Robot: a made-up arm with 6 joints.
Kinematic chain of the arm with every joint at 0, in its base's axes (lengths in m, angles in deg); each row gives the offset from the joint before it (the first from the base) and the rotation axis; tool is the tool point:
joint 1: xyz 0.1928 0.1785 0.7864 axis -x
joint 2: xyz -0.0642 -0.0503 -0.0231 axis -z
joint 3: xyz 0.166 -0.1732 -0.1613 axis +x
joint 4: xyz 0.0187 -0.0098 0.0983 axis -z
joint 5: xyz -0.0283 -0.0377 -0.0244 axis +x
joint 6: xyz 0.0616 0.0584 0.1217 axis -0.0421 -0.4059 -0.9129
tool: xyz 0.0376 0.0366 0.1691
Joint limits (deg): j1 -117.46..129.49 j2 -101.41..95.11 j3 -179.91..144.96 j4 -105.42..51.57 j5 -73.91..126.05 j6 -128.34..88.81
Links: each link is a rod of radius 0.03 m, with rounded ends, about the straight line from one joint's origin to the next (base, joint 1, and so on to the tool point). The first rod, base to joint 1, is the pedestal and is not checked.
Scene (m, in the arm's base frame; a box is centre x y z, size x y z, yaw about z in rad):
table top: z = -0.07
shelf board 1: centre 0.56 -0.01 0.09 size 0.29 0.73 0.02 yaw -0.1
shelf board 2: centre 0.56 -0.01 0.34 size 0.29 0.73 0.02 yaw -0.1
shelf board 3: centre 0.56 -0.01 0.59 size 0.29 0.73 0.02 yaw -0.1
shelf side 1: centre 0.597 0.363 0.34 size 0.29 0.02 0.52 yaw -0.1
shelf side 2: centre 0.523 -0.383 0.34 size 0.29 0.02 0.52 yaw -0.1
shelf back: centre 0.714 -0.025 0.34 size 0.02 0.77 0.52 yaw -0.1
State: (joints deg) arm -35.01 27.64 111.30 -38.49 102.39 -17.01
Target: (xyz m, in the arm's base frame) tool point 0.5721 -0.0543 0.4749
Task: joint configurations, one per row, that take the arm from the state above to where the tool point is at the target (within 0.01 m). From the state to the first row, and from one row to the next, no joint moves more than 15 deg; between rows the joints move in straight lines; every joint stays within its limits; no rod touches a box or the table.
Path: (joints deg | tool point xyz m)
1: -33.15 30.60 114.06 -26.27 102.63 -23.19 | 0.3950 0.1071 0.1600
2: -31.30 33.55 116.82 -14.05 102.86 -29.37 | 0.3429 0.1440 0.1545
3: -29.44 36.51 119.58 -1.83 103.10 -35.55 | 0.2883 0.1790 0.1608
4: -17.07 34.42 124.30 2.87 107.69 -28.52 | 0.3069 0.1096 0.2101
5: -4.70 32.32 129.03 7.58 112.28 -21.49 | 0.3164 0.0544 0.2698
6: 7.67 30.23 133.75 12.28 116.87 -14.46 | 0.3168 0.0137 0.3359
7: 20.04 28.13 138.48 16.98 121.46 -7.43 | 0.3090 -0.0129 0.4051
8: 32.41 26.04 143.20 21.68 126.05 -0.40 | 0.2942 -0.0265 0.4749
9: 24.53 24.83 141.71 6.98 126.05 -2.44 | 0.3711 -0.0187 0.4551
10: 16.66 23.63 140.22 -7.73 126.05 -4.48 | 0.4408 -0.0163 0.4489
11: 8.79 22.42 138.73 -22.44 126.05 -6.53 | 0.4994 -0.0212 0.4528
12: 0.91 21.22 137.23 -37.14 126.05 -8.57 | 0.5440 -0.0342 0.4628
13: -6.96 20.01 135.74 -51.85 126.05 -10.61 | 0.5721 -0.0543 0.4749

